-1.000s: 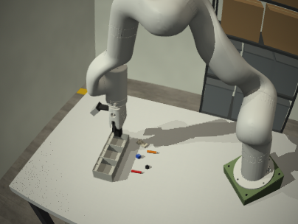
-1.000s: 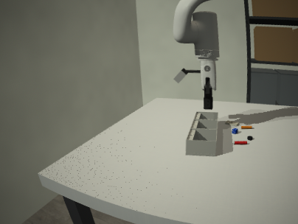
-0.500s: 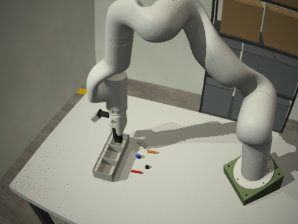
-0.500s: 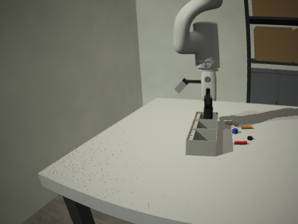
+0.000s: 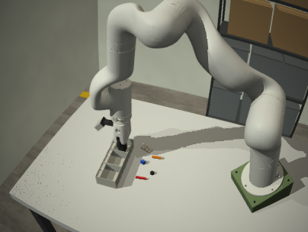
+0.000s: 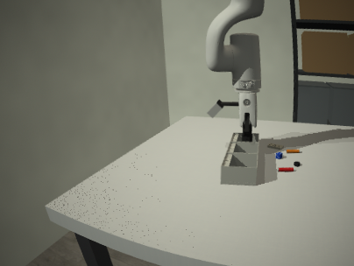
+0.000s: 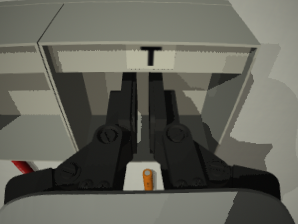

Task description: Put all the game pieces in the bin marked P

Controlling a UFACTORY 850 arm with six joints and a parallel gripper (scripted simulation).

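Now: the grey bin 2 cm behind my hand, 8 cm to the left of it and 1 cm below it. Also, from my hand: orange stick 14 cm behind, 4 cm to the right, 3 cm below; blue die 11 cm behind, 1 cm to the left, 3 cm below; beige tile 7 cm behind, 7 cm to the right, 3 cm below.
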